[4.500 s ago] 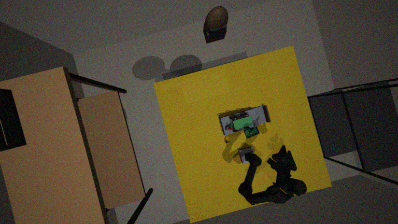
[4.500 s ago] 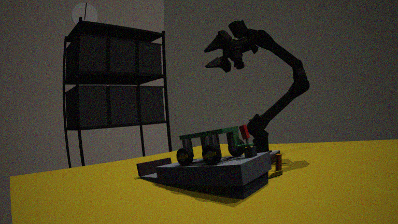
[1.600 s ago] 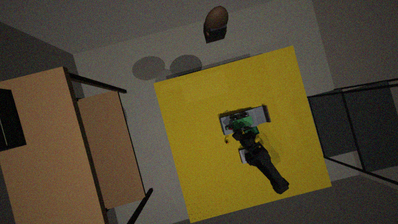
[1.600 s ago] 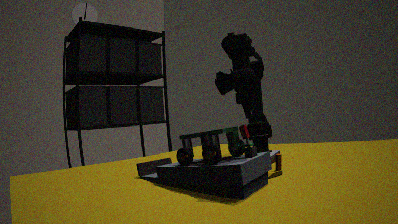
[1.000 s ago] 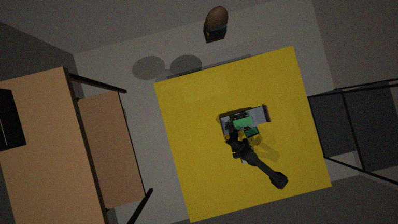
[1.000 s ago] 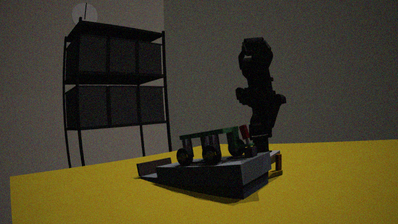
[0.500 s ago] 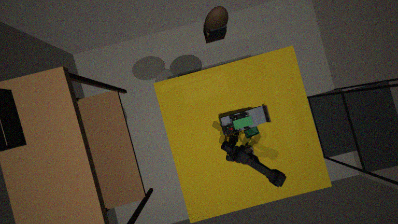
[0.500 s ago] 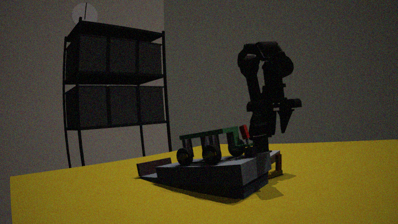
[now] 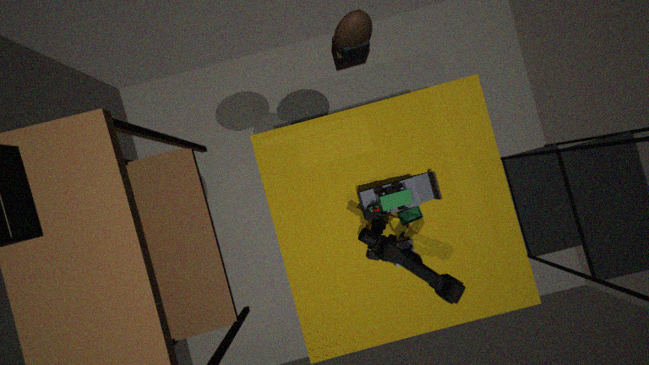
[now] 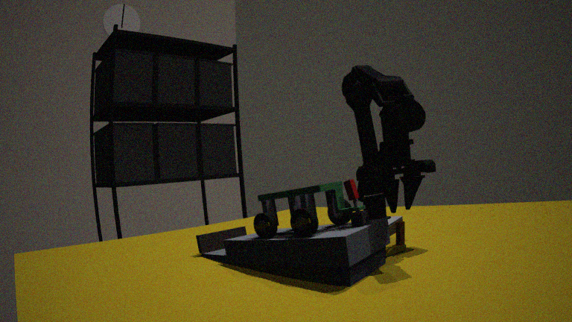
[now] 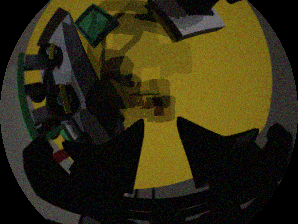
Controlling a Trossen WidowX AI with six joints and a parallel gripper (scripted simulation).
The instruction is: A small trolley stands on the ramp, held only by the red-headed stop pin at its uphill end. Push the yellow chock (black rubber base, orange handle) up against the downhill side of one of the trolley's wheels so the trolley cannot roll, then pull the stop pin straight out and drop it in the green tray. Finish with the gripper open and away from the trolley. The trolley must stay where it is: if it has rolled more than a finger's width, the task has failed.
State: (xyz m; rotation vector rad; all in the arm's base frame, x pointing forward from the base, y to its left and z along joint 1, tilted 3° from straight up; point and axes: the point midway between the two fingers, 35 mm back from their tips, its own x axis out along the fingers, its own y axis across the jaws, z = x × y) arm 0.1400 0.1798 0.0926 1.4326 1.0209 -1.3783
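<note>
Right now my gripper tip is 20 mm short of the chock, 10 mm to the left of it and 70 mm above it. Also, from my gripper tip: trolley: 170 mm ahead, 110 mm to the right, 20 mm above; low stop lip: 210 mm ahead, 370 mm to the right, 60 mm below; red-headed stop pin: 140 mm ahead, 10 mm to the right, 40 mm above.
</note>
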